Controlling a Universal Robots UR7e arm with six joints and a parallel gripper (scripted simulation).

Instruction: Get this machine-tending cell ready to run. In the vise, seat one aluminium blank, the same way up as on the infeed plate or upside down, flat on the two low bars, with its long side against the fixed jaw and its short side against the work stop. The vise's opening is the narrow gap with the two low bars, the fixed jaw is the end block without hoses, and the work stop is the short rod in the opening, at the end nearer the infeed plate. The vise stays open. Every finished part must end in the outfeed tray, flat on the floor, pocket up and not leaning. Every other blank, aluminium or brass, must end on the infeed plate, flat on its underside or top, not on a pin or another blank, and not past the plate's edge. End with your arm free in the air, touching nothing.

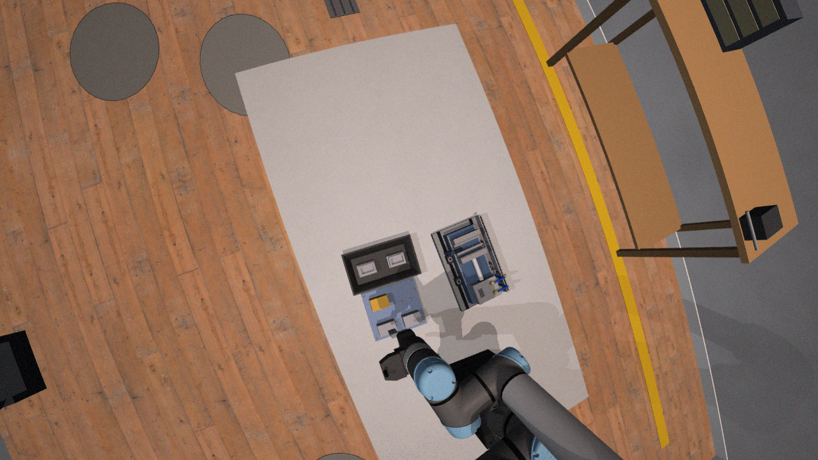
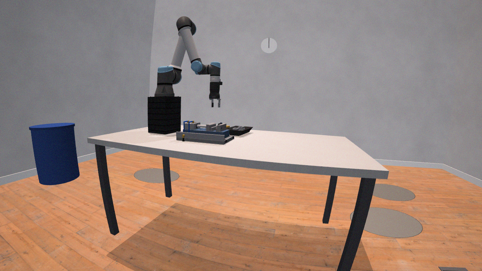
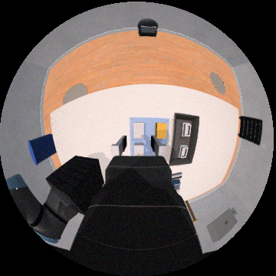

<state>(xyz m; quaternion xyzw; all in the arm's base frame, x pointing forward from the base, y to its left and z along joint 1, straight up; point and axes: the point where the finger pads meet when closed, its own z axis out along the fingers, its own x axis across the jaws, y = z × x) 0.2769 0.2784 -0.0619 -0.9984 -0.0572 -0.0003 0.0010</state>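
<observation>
My hand is 170 mm above the brass blank, 90 mm short of it and 10 mm to the right of it. Round my hand: vise: 330 mm to the right, 160 mm below, 160 mm ahead.
</observation>
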